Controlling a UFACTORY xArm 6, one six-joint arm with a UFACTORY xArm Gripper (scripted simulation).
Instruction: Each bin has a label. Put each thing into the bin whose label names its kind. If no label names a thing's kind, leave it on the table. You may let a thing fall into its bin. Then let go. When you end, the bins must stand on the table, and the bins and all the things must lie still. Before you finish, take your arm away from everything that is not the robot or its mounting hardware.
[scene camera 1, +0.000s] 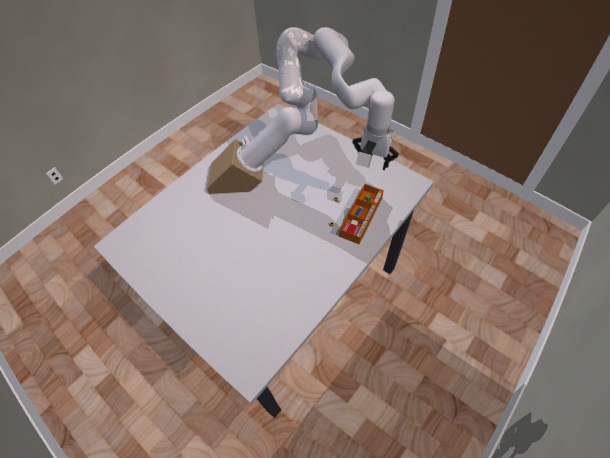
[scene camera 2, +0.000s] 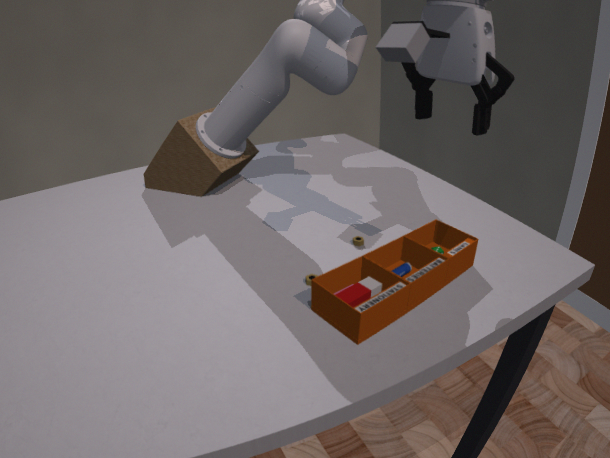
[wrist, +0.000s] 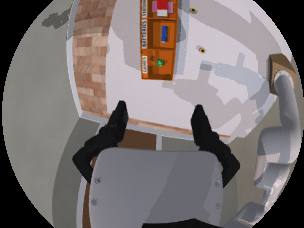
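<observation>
Scene camera 1: the gripper (scene camera 1: 372, 163), orange three-part bin (scene camera 1: 369, 208). Scene camera 2: the bin (scene camera 2: 358, 323). Wrist view: the gripper (wrist: 160, 110).
</observation>
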